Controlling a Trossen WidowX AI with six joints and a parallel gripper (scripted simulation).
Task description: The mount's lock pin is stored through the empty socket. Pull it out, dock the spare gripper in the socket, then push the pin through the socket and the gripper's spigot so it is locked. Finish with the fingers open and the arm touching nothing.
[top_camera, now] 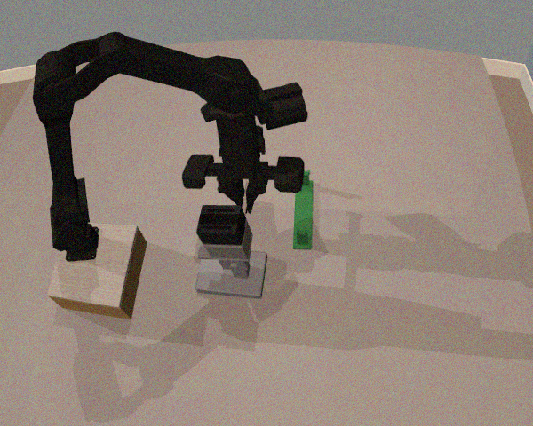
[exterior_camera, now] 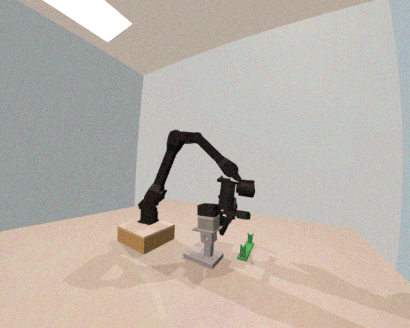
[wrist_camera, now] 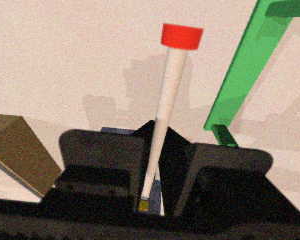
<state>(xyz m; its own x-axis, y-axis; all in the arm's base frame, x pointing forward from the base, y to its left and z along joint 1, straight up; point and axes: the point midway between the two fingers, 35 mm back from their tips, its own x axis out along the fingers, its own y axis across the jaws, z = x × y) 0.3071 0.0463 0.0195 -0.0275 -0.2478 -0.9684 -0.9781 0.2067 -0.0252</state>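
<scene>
The grey mount is 90 mm to the right of my gripper tip and 30 mm behind it. Also, from my gripper tip: green pin holder 90 mm ahead, 20 mm below, 10 mm to the left; then spare gripper 90 mm to the right, 80 mm above, 30 mm behind.
</scene>
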